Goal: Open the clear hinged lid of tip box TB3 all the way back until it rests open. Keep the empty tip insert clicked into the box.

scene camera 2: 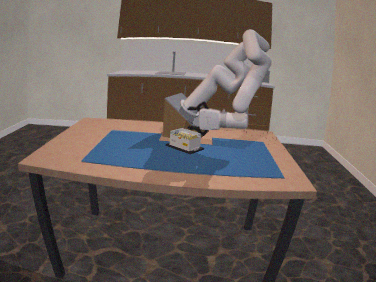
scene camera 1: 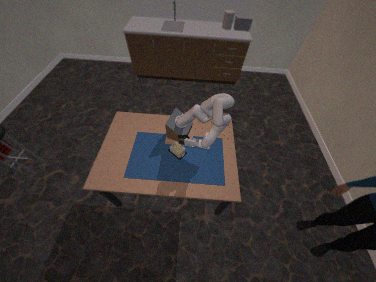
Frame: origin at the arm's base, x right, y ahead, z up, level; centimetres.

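Seen in the pictures: gripper, fingertip midpoint: (scene camera 2: 187, 118) (scene camera 1: 178, 139); arm's base, link origin: (scene camera 1: 180, 121).
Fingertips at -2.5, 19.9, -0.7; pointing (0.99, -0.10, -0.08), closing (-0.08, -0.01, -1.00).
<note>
Offsets run from my fingertips to a thing's top centre, as dx, dy, dz. "*": to the spot under its first point. Level surfaces: height alone.
Tip box TB3 {-0.2, +5.8, -5.6} (scene camera 1: 177, 149) (scene camera 2: 185, 140) is a small whitish box with yellow contents at its top. It stands upright on a thin black base {* -7.7, +8.4, -13.0} (scene camera 2: 199, 150) on the blue mat {dz -13.3} (scene camera 1: 145, 165) (scene camera 2: 110, 150). The clear lid and the insert are too faint and small to make out, so the lid's angle cannot be told. My gripper (scene camera 1: 183, 139) (scene camera 2: 191, 119) is open and empty, its black fingers one above the other. It is just behind and above the box, on the right in scene camera 2, and appears apart from it.
A brown block with a sloped grey top (scene camera 1: 174, 123) (scene camera 2: 175, 100) stands right behind the box, with my arm in front of part of it. The wooden table {dz -13.6} (scene camera 1: 105, 160) (scene camera 2: 55, 145) extends around the mat. A person's legs (scene camera 1: 345, 215) show at the right in scene camera 1.
</note>
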